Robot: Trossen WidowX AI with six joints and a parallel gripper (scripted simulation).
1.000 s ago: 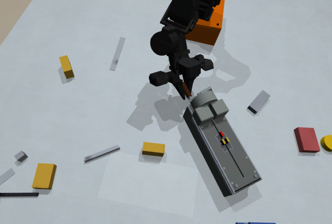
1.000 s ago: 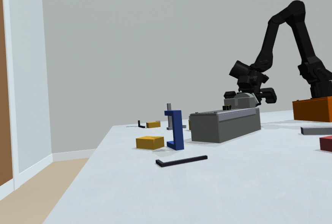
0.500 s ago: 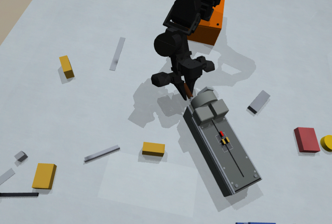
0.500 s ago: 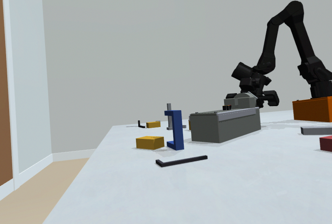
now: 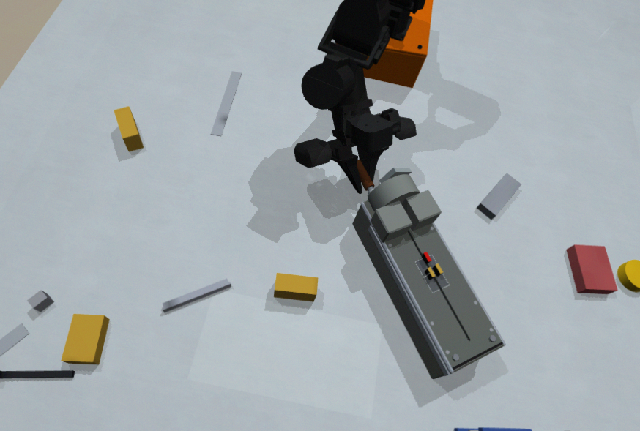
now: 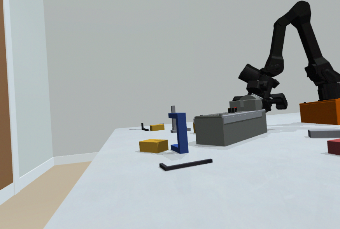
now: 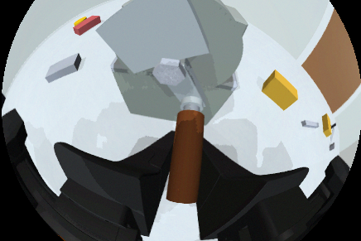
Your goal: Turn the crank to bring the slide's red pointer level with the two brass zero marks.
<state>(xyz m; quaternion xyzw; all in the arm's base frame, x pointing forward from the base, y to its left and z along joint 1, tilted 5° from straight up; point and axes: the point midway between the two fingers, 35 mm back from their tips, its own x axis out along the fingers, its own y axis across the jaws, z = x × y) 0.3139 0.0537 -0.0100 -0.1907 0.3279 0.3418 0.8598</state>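
The red pointer is 9 cm ahead of my gripper tip, 12 cm to the left of it and 4 cm above it. From my gripper tip the other things lie so: brown handle 1 cm behind, 1 cm to the right, 2 cm above; then grey block 11 cm behind, 22 cm to the left, 3 cm below; then blue clamp 27 cm ahead, 27 cm to the left, 1 cm above.
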